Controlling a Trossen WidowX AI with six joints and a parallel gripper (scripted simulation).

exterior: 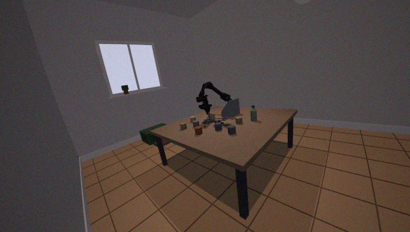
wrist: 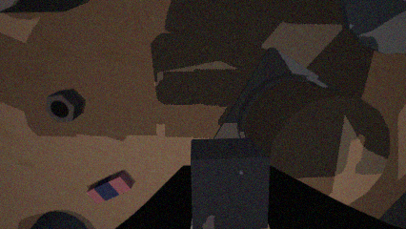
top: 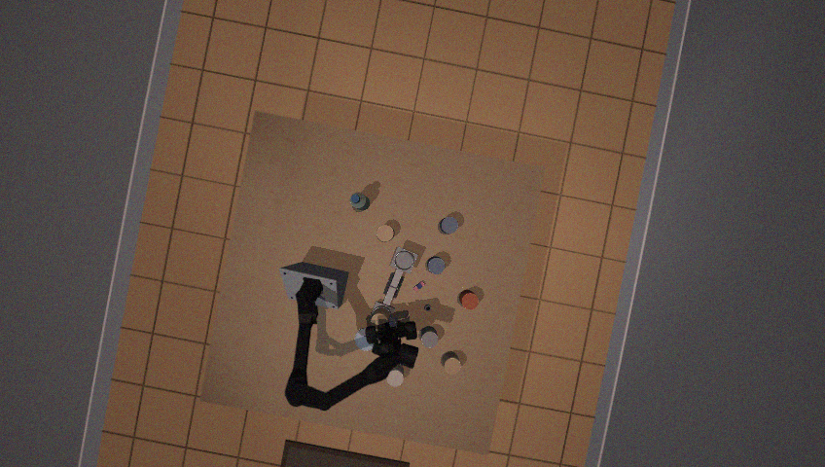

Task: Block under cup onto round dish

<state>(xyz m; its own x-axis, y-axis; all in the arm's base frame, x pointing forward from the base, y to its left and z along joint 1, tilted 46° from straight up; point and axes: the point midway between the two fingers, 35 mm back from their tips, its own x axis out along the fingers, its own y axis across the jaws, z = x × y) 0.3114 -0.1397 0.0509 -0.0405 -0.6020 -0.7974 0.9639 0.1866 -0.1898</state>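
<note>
The round dish is 11 cm behind my gripper tip, 12 cm to the right of it and 11 cm below it. Also, from my gripper tip: grey cup (17 cm ahead, 6 cm to the right, 7 cm below); then balance (2 cm behind, 13 cm to the left, 7 cm below); then whitish cup (3 cm ahead, 23 cm to the right, 7 cm below).
</note>
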